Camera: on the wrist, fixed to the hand. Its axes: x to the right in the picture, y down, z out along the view.
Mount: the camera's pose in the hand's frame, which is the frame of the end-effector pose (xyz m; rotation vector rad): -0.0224 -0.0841 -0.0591 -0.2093 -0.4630 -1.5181
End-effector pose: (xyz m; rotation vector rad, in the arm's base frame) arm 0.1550 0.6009 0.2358 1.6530 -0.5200 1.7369
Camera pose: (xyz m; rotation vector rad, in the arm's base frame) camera 0.1714 0.6958 0.1934 1.5201 0.3559 0.1871
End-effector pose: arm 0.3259 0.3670 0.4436 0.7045 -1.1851 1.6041
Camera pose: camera 0.4178 0.4172 0.4336 1.3836 -0.6778 0.0441
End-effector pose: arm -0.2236 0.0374 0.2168 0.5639 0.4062 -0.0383
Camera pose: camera -0.2779 -0.0043 0.1370 -0.0780 0.2958 -1.5349
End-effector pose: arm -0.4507 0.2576 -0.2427 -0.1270 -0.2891 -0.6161
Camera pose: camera -0.5038 0.1898 -0.3031 -0.2459 -0.7739 -2.1381
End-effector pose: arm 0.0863 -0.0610 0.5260 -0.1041 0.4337 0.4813
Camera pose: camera 0.0855 -0.1565 0.4818 -0.4625 -0.2207 -0.9427
